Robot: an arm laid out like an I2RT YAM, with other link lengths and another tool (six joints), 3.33 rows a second.
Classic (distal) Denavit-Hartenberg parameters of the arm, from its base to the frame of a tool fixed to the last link. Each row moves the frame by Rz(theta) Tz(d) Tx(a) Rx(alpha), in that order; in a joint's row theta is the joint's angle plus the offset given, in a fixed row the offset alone. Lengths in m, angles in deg.
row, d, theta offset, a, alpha
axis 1, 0.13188, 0.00, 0.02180, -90.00
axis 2, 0.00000, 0.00, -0.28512, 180.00
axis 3, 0.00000, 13.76, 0.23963, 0.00
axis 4, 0.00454, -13.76, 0.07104, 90.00
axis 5, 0.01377, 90.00, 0.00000, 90.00
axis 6, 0.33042, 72.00, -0.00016, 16.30
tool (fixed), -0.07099, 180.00, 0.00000, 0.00
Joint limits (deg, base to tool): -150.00..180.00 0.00..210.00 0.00..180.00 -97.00..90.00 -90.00..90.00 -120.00..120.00
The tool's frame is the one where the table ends.
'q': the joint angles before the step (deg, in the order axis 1, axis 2, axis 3, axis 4, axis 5, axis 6). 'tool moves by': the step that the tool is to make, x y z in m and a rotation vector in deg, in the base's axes. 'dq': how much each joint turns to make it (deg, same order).
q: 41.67, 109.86, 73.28, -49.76, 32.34, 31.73
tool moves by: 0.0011, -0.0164, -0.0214, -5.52, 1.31, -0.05
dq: 0.00, 5.10, -0.01, 0.48, 3.25, -0.04
